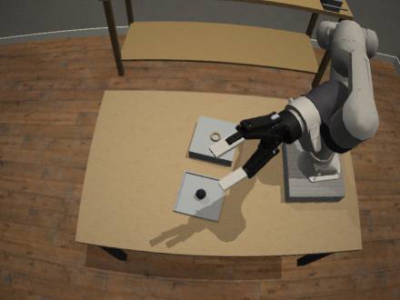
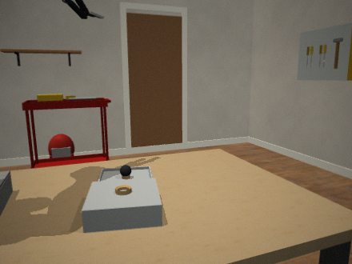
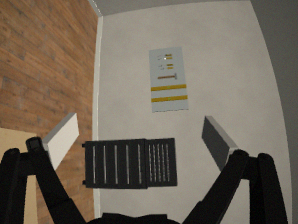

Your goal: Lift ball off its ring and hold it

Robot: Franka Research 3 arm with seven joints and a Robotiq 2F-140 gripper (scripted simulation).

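The black ball is 640 mm below my hand, 180 mm to the right of it and 40 mm ahead of it. Round my hand: shallow grey tray (660 mm below, 180 mm to the right, 40 mm ahead); then grey stand (620 mm below, 440 mm to the right, 10 mm ahead).
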